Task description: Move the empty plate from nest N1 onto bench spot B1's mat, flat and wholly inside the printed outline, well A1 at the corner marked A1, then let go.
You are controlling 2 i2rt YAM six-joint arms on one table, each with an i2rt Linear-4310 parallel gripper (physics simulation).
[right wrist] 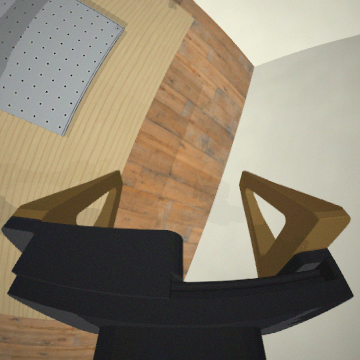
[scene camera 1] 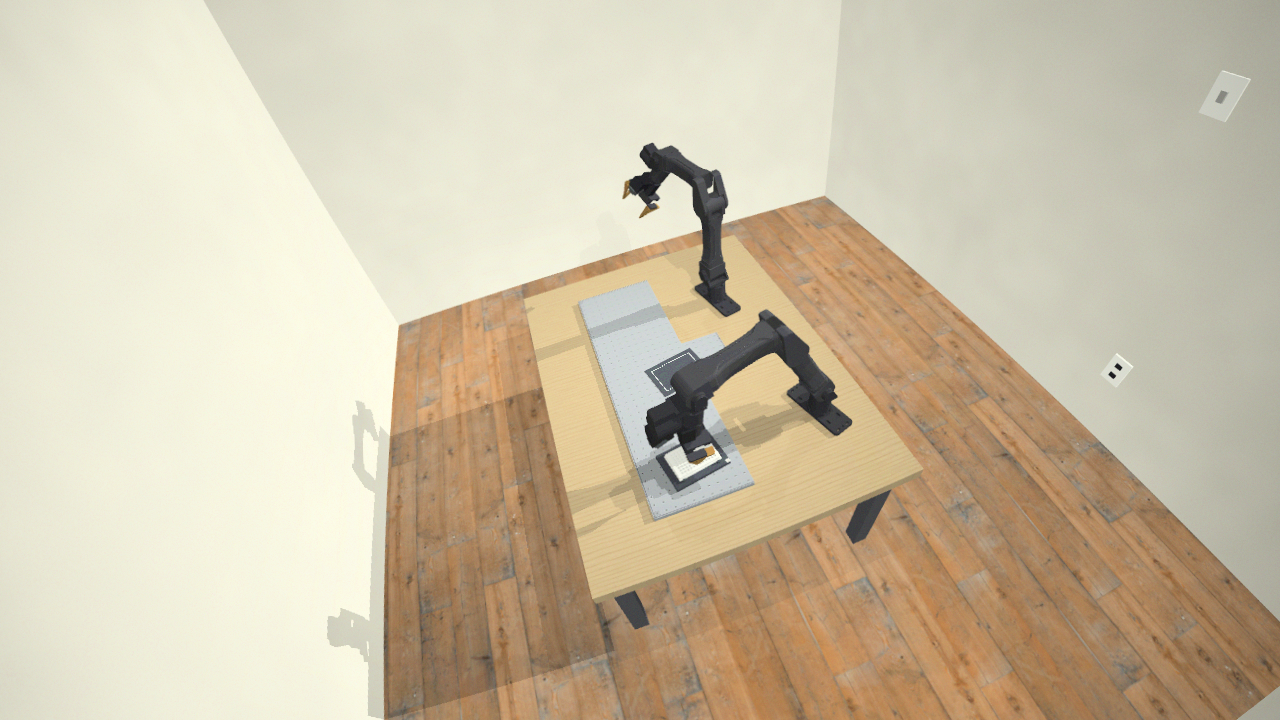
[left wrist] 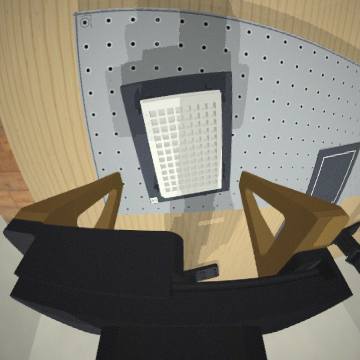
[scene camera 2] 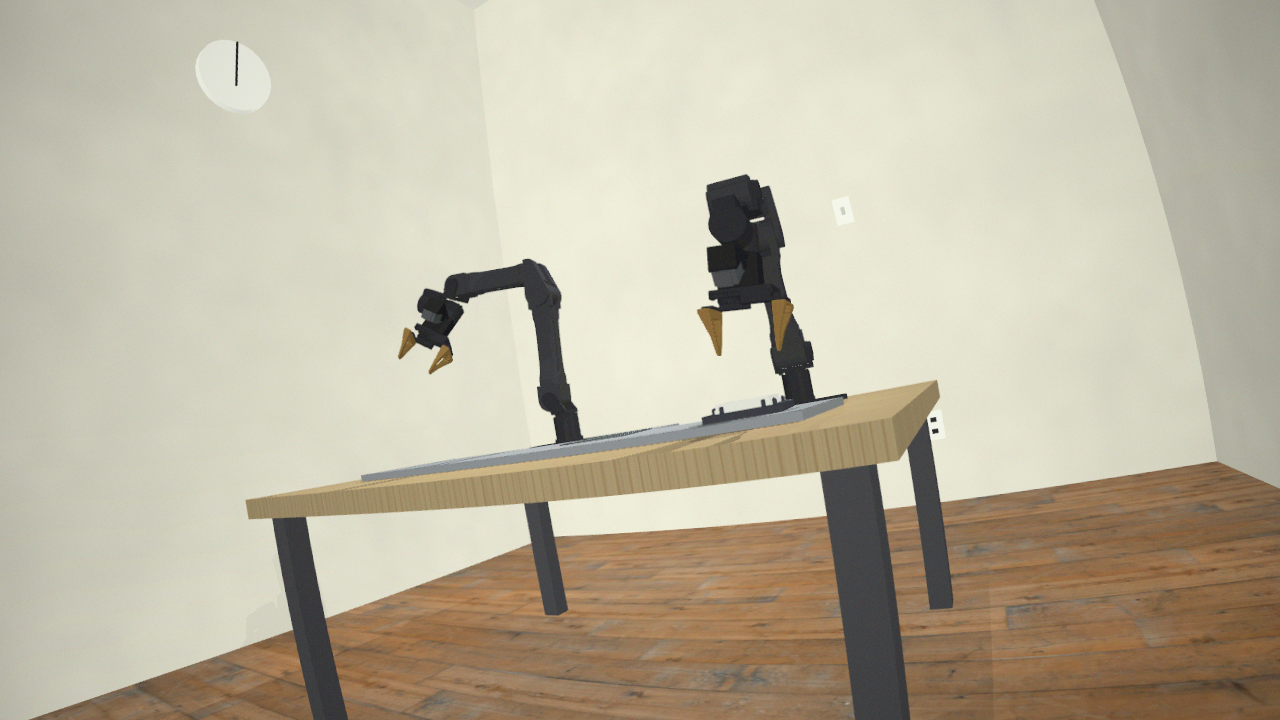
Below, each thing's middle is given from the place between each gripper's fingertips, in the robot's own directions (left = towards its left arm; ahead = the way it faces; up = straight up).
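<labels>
White well plate (scene camera 1: 677, 460): from my left hand, 1 cm behind, 2 cm to the right, 8 cm below. My right gripper: 250 mm short of the plate, 890 mm to the right of it, 230 mm above it. By its middle, the plate is nearer to my left hand than to my right gripper.
</labels>
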